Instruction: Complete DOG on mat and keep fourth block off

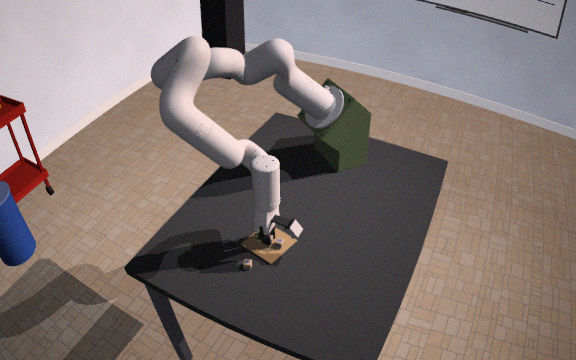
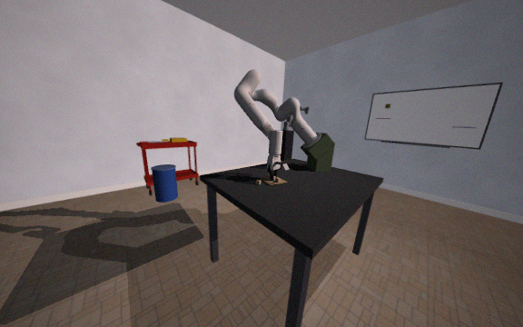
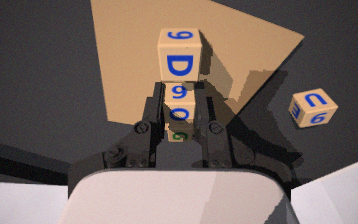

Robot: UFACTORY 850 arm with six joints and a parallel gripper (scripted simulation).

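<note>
My hand is 10 mm above the wooden block. The rest, counted from my hand: tan mat: 30 mm below.
</note>
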